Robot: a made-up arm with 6 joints. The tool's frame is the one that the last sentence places. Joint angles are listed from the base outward.
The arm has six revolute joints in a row. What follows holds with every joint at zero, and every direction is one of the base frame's.
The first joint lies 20 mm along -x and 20 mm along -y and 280 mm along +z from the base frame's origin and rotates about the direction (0.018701, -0.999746, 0.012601).
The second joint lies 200 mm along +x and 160 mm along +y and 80 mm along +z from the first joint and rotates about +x.
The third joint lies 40 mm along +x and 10 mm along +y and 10 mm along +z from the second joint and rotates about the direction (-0.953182, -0.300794, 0.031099).
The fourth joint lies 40 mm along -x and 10 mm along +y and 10 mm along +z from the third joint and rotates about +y.
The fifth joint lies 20 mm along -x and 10 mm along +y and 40 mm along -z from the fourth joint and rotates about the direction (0.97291, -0.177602, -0.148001).
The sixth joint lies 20 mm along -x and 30 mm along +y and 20 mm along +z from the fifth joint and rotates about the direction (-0.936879, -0.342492, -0.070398).
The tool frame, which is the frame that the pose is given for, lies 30 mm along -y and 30 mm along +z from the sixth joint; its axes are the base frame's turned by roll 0.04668, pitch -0.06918 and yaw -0.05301 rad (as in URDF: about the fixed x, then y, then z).
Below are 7 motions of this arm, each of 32 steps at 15 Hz.
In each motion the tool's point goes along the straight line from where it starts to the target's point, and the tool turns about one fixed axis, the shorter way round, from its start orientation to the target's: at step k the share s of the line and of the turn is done. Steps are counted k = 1, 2, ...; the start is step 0. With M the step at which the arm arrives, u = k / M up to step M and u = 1 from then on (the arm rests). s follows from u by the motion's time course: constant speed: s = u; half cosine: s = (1 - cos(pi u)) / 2; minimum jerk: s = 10 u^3 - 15 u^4 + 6 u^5.
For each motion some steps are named. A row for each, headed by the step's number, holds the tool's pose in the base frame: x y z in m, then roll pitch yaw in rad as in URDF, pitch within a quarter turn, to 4 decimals.
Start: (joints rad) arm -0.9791 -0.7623 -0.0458 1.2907 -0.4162 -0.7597
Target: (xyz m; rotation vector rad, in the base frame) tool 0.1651 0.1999 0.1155 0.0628 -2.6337 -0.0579
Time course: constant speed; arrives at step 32
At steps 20, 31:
20: 0.1634 0.1959 0.1402 -2.9660 -0.1018 -2.8903
31: 0.1650 0.1996 0.1176 3.0993 -0.4700 -3.0655

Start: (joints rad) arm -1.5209 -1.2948 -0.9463 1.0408 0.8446 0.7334
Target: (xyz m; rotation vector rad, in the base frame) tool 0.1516 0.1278 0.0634 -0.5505 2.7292 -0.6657
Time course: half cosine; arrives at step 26
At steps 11, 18, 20, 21, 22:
11: 0.1412 0.1618 0.0726 -2.6041 0.4031 -2.3710
18: 0.1480 0.1396 0.0666 -2.6254 0.2555 -2.5861
20: 0.1495 0.1347 0.0653 -2.6256 0.2221 -2.6326
21: 0.1501 0.1327 0.0647 -2.6253 0.2084 -2.6517
22: 0.1506 0.1309 0.0642 -2.6247 0.1968 -2.6676

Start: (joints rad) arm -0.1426 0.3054 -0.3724 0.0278 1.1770 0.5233
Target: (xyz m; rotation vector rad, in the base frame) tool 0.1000 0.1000 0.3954 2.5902 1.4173 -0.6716
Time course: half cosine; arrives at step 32
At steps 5, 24, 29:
5: 0.1310 0.1200 0.3598 1.2812 0.4643 -0.4322
24: 0.1048 0.1031 0.3899 3.0212 0.6094 0.8736
29: 0.1007 0.1005 0.3946 -3.0518 0.4719 1.0100

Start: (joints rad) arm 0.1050 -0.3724 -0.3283 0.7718 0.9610 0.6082
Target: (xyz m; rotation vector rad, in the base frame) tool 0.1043 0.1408 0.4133 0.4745 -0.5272 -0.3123
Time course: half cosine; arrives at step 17
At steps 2, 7, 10, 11, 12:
2: 0.1320 0.1485 0.4475 0.1015 0.3769 -0.5101
7: 0.1225 0.1459 0.4359 0.2752 0.1101 -0.4464
10: 0.1147 0.1437 0.4262 0.4063 -0.1167 -0.4291
11: 0.1122 0.1430 0.4231 0.4474 -0.1883 -0.4298
12: 0.1100 0.1424 0.4203 0.4856 -0.2535 -0.4331

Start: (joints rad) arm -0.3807 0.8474 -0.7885 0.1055 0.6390 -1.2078
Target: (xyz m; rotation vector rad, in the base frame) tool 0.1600 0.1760 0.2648 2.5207 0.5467 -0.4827
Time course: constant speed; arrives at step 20
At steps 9, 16, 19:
9: 0.1660 0.1621 0.2989 -3.1182 0.3373 0.3700
16: 0.1622 0.1709 0.2772 2.8580 0.4106 0.3449
19: 0.1605 0.1747 0.2679 2.7228 0.4392 0.3266

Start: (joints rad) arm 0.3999 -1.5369 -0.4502 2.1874 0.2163 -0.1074
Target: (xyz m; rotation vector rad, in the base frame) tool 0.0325 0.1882 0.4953 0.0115 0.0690 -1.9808
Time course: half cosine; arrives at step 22
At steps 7, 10, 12, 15, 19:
7: 0.1318 0.1909 0.4581 -0.8653 0.4473 -2.0610
10: 0.1062 0.1902 0.4677 -0.6391 0.3501 -2.0055
12: 0.0878 0.1897 0.4746 -0.4856 0.2750 -1.9816
15: 0.0621 0.1890 0.4842 -0.2781 0.1659 -1.9688
19: 0.0383 0.1884 0.4931 -0.0896 0.0645 -1.9773

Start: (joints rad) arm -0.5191 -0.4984 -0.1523 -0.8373 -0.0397 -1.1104
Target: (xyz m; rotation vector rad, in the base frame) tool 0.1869 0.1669 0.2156 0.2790 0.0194 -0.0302
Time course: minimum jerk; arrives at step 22
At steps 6, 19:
6: 0.1794 0.1524 0.2204 0.6556 0.1005 0.2531
19: 0.1867 0.1666 0.2157 0.2872 0.0263 -0.0210

